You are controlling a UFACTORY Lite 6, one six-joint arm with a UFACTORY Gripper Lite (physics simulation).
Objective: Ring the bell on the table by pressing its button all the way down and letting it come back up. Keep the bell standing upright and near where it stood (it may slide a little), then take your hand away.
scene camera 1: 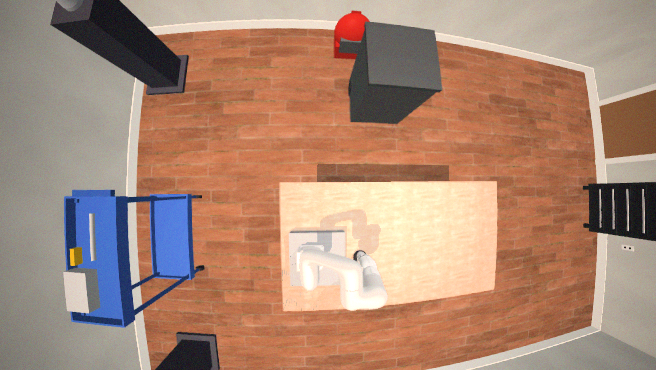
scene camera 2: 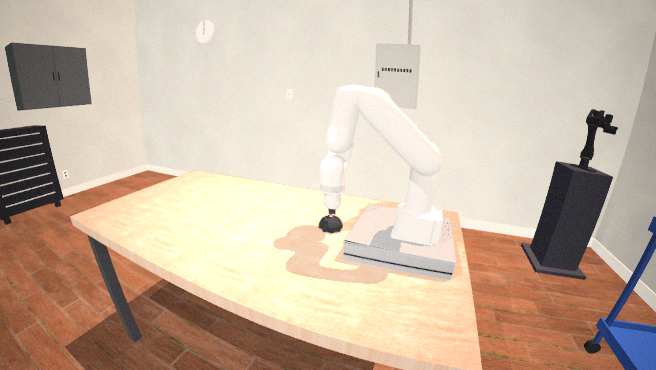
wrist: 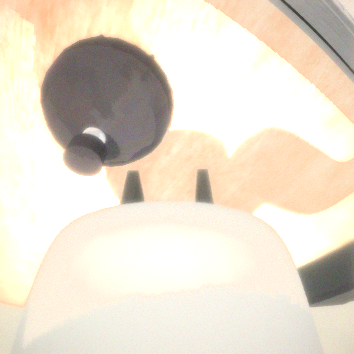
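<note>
The wrist view shows a black domed bell (wrist: 106,86).
</note>
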